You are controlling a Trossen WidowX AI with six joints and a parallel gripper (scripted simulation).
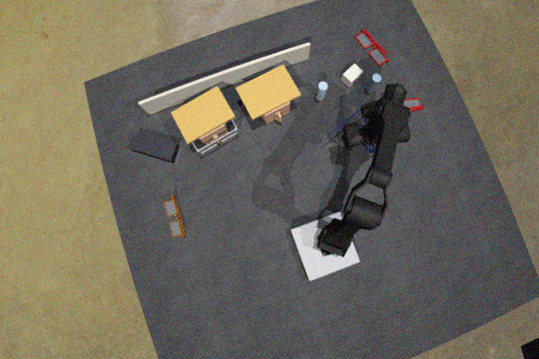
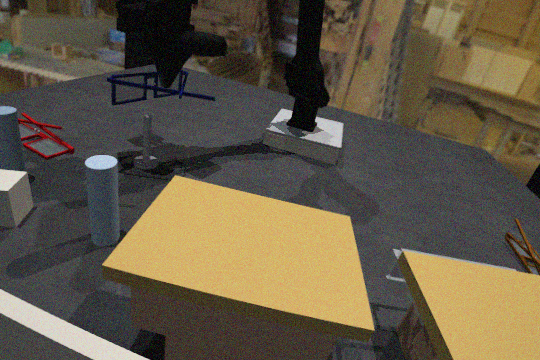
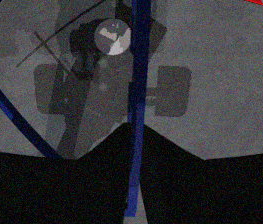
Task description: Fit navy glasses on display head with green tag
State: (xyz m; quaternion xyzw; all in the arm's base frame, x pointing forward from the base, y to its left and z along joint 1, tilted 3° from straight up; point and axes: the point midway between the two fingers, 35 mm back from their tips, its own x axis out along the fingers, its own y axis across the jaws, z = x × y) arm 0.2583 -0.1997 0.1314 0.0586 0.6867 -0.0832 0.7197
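Right now my gripper tip is 50 mm short of the white peg, 10 mm to the right of it and 100 mm above it. Round my gripper tip: white board 360 mm ahead, 370 mm to the left, 70 mm below; then dark case 200 mm ahead, 680 mm to the left, 100 mm below; then cube 260 mm ahead, 50 mm to the right, 100 mm below.
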